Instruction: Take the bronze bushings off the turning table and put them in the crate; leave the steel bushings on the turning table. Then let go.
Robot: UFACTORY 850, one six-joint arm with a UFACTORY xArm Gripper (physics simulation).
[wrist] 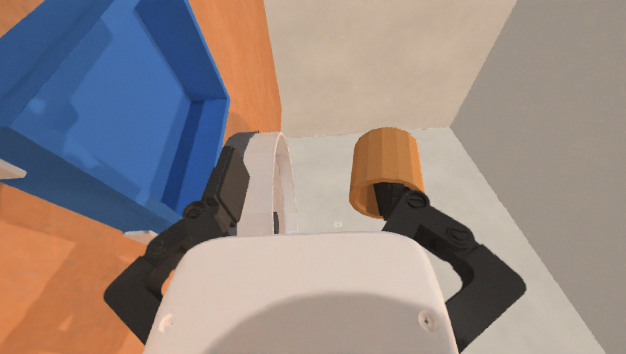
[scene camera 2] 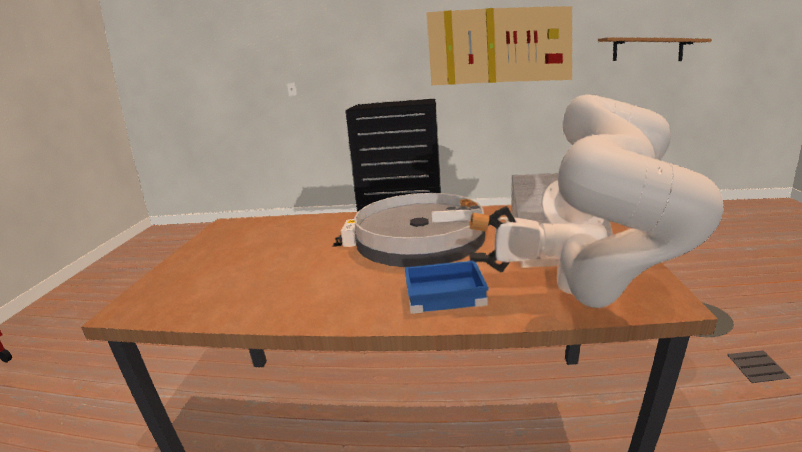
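Note:
My gripper (scene camera 2: 481, 239) (wrist: 306, 157) is open, its fingers wide apart, one above the other in the scene view. A bronze bushing (scene camera 2: 479, 221) (wrist: 386, 155) hangs on the upper finger, which pokes into its bore; it is not between the fingers. The lower finger is near the crate's back right corner, above it. The blue crate (scene camera 2: 449, 299) (wrist: 65, 180) stands in front of the turning table (scene camera 2: 415, 244) (wrist: 260, 185). Another bronze-coloured piece (scene camera 2: 467, 203) shows at the turning table's back right, partly hidden. Small dark pieces lie beside it, too small to identify.
A white bar (scene camera 2: 449, 216) reaches over the turning table's right side. A small white box (scene camera 2: 348, 233) stands at its left. The wooden table (scene camera 2: 269, 286) carries them. A black drawer cabinet (scene camera 2: 393, 145) stands behind. The arm is at the right.

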